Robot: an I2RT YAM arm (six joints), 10 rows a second.
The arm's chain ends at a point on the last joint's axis. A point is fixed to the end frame.
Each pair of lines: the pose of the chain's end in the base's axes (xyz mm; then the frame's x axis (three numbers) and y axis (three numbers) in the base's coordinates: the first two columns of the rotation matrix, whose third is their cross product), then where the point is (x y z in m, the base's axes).
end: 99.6, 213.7, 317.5, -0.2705, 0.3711, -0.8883, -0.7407, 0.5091, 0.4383
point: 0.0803 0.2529 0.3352
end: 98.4, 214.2, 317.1, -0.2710, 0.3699, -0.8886, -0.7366, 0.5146, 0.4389
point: 0.0794 0.2535 0.3348
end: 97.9, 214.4, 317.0, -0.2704, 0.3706, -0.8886, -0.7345, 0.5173, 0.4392
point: 0.0790 0.2538 0.3347
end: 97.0, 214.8, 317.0, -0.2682, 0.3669, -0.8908, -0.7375, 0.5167, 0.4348
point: 0.0780 0.2542 0.3345
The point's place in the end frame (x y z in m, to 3 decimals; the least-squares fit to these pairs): 0.004 0.042 0.021
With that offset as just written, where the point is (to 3 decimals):
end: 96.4, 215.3, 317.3, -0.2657, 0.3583, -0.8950, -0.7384, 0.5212, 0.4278
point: 0.077 0.255 0.334
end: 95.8, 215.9, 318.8, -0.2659, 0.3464, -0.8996, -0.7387, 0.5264, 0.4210
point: 0.077 0.256 0.335
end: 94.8, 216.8, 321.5, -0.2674, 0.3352, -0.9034, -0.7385, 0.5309, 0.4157
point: 0.076 0.257 0.338
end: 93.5, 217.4, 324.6, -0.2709, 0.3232, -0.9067, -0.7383, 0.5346, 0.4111
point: 0.074 0.258 0.340
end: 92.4, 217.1, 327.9, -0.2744, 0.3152, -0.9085, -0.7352, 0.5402, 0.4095
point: 0.073 0.257 0.343
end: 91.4, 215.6, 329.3, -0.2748, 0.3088, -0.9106, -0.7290, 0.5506, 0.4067
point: 0.073 0.256 0.344
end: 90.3, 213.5, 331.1, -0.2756, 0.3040, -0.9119, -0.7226, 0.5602, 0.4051
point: 0.072 0.254 0.346
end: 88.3, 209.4, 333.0, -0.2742, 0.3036, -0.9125, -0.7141, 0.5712, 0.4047
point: 0.071 0.251 0.348
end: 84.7, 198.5, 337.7, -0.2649, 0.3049, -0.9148, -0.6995, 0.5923, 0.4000
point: 0.068 0.240 0.352
